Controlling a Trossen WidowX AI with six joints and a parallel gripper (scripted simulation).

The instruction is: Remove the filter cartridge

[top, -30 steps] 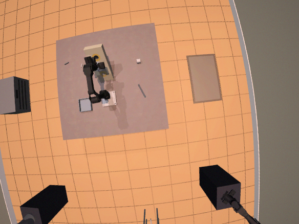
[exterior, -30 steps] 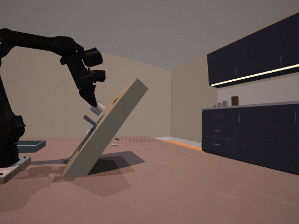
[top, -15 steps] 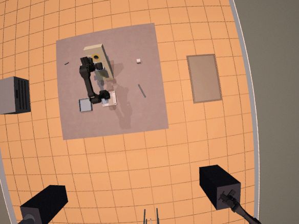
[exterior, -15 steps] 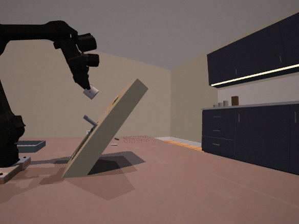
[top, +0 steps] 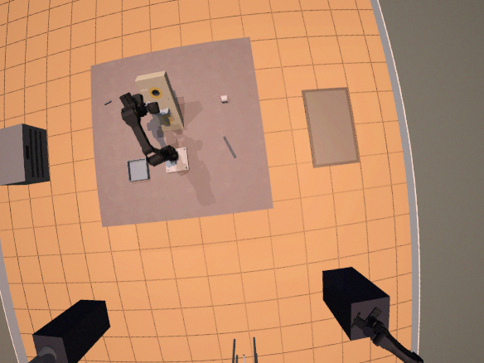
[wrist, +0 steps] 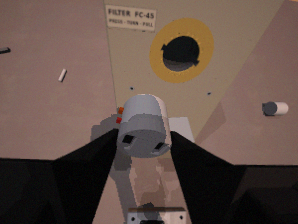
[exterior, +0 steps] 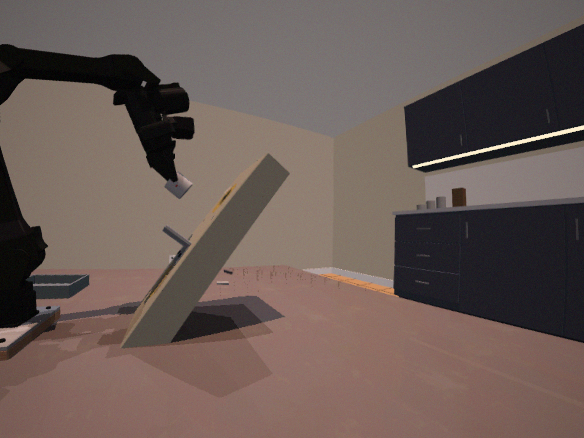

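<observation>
Now: the grey tray 33 cm behind my gripper tip, 27 cm below it and 22 cm to the left of it. Also, from my gripper tip: round grey cartridge right at my gripper tip; grey bracket 13 cm below, 4 cm to the right, 1 cm ahead; tan service panel 11 cm below, 7 cm ahead, 4 cm to the right.
</observation>
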